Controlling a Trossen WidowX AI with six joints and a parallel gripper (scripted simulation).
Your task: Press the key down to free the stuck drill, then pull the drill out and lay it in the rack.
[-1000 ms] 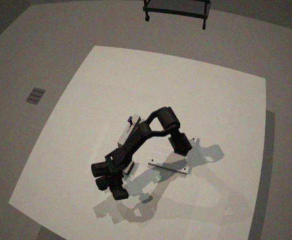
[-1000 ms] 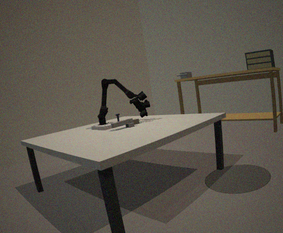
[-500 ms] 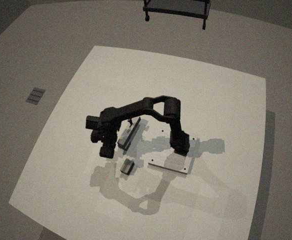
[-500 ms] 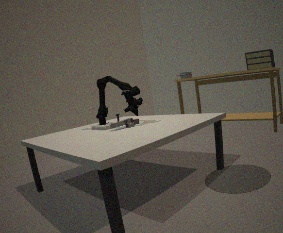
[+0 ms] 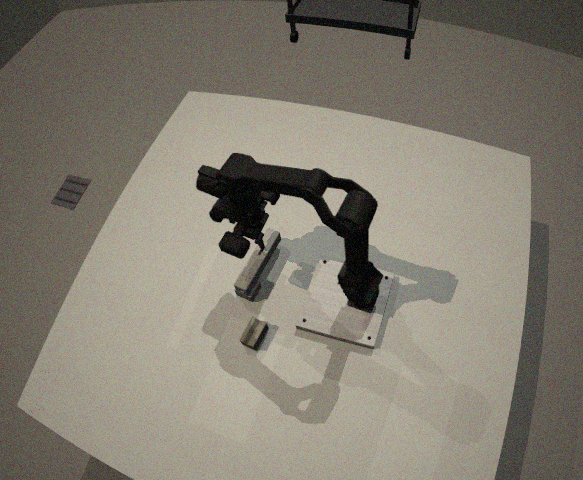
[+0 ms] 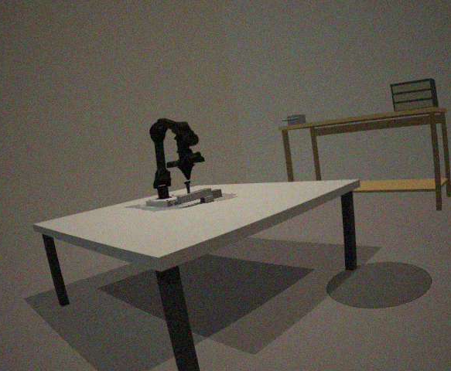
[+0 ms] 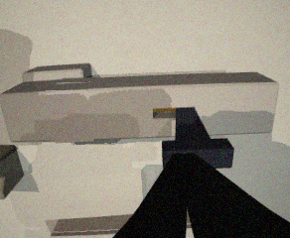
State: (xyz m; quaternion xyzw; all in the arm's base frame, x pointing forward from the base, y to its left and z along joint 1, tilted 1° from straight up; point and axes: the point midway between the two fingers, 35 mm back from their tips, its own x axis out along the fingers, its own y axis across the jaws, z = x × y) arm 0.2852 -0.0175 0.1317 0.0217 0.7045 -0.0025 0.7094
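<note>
Right now the blue key is 4 cm below my gripper tip and 1 cm to the right of it. From my gripper tip the other things lie so: grey fixture block: 9 cm below, 3 cm to the left; then rack: 20 cm to the left, 11 cm below, 7 cm behind.
</note>
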